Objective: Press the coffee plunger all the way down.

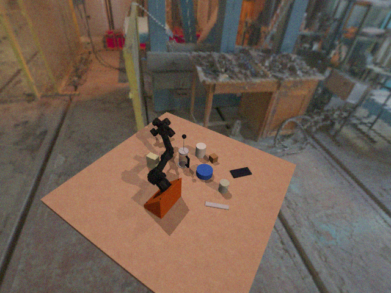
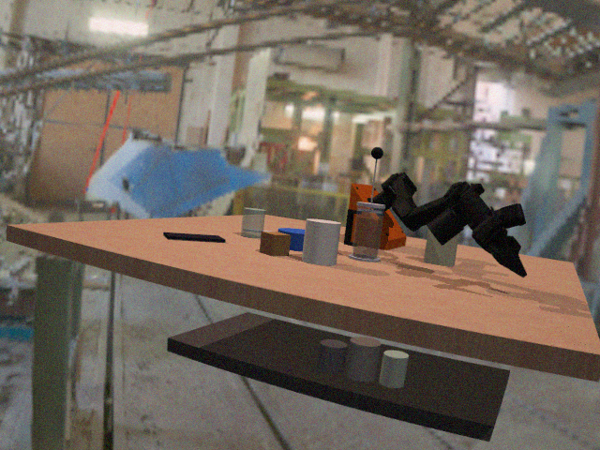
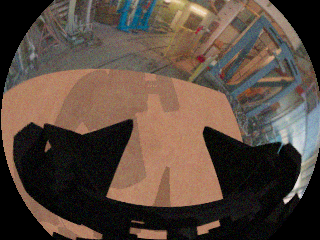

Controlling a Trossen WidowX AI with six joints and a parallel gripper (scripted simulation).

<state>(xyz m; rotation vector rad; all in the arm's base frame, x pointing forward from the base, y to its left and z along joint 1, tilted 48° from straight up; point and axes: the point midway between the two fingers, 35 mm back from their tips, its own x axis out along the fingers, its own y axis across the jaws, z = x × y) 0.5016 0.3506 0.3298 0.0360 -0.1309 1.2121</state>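
My gripper tip is now 19 cm past the coffee press, 42 cm to the left of it and 8 cm below it. Also, from my gripper tip: brown cube: 1 cm behind, 57 cm to the right, 3 cm below; then cream block: 34 cm behind, 24 cm to the right; then blue disc: 18 cm behind, 59 cm to the right, 4 cm below.
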